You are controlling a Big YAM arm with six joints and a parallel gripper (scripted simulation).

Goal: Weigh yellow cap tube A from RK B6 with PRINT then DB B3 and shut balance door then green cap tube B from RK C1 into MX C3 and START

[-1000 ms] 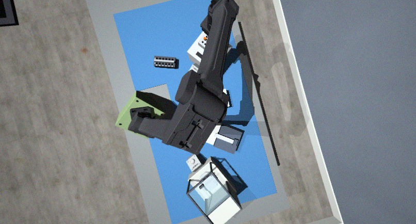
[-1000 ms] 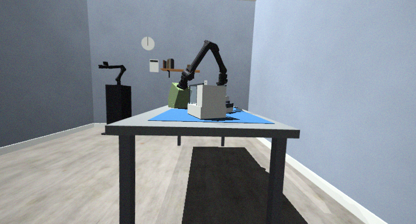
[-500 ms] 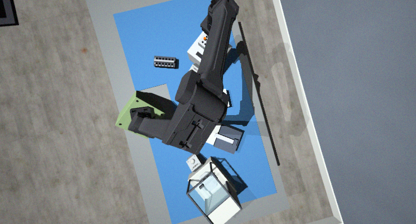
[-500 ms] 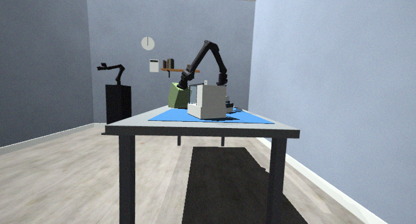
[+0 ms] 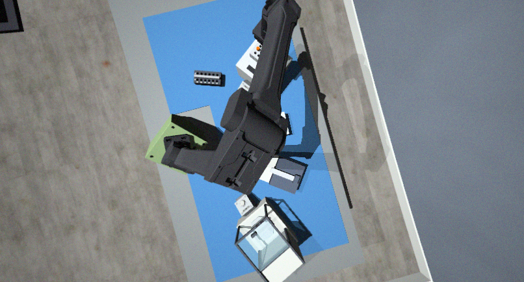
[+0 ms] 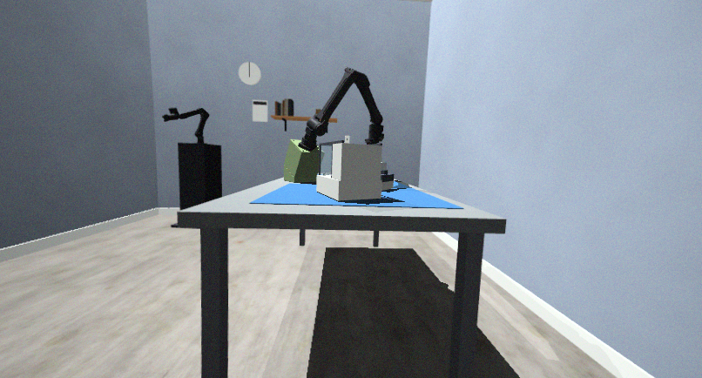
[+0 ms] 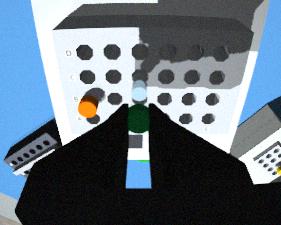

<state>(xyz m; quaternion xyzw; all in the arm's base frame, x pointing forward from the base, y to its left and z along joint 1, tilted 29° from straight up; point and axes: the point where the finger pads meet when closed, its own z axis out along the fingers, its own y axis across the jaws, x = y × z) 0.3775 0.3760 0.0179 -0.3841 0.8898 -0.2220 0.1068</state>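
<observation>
Right now the orange-capped tube is 3 cm behind my hand, 1 cm to the left of it and 6 cm below it. The rest, counted from my hand: magnet block MG (29 cm behind, 2 cm to the right, 19 cm below); then dry block DB (2 cm behind, 31 cm to the right, 18 cm below); then mixer's green start key (13 cm behind, 13 cm to the right, 15 cm below).
</observation>
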